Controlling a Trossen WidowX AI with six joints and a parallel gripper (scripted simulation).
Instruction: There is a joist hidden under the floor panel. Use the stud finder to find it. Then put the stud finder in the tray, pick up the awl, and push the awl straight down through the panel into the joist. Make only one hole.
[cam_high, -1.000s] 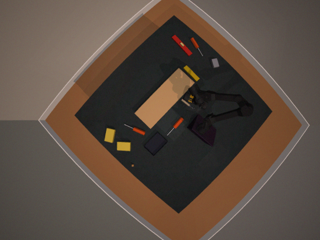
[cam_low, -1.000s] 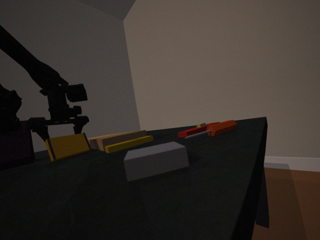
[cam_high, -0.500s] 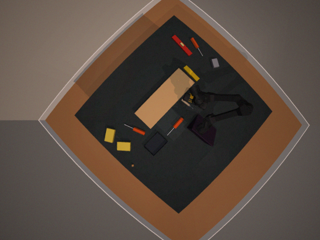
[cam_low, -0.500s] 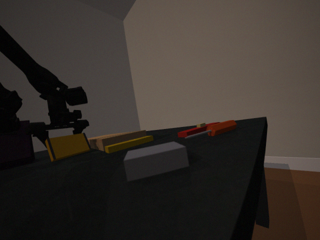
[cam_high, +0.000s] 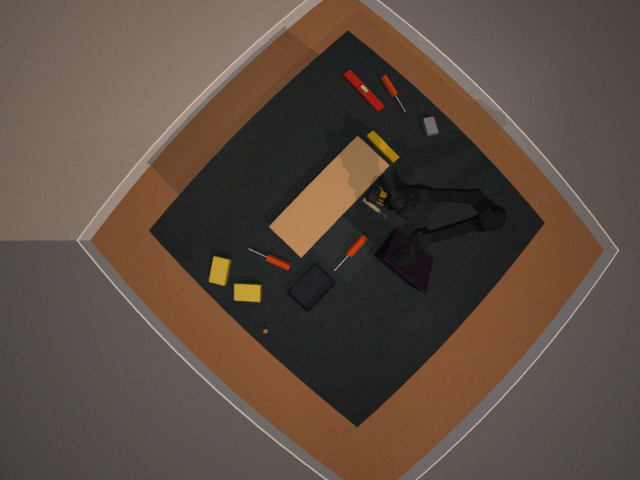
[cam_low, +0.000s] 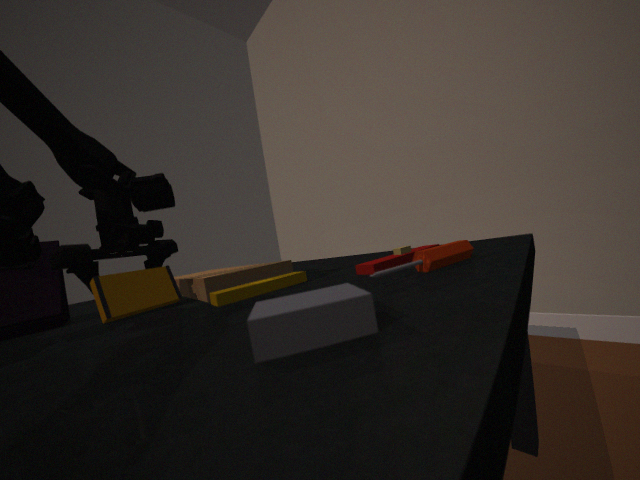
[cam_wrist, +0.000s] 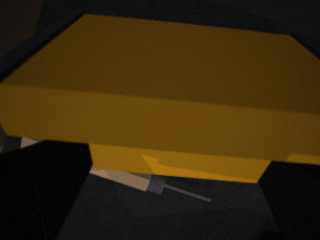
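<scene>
Now: the awl 40 mm to the left of my gripper tip and 20 mm below it. Also, from my gripper tip: yellow stud finder: 10 mm behind, 10 mm to the right; then stud finder light: 30 mm behind, 10 mm to the right, 10 mm below; then yellow bar: 180 mm ahead, 170 mm to the right, 20 mm below.
</scene>
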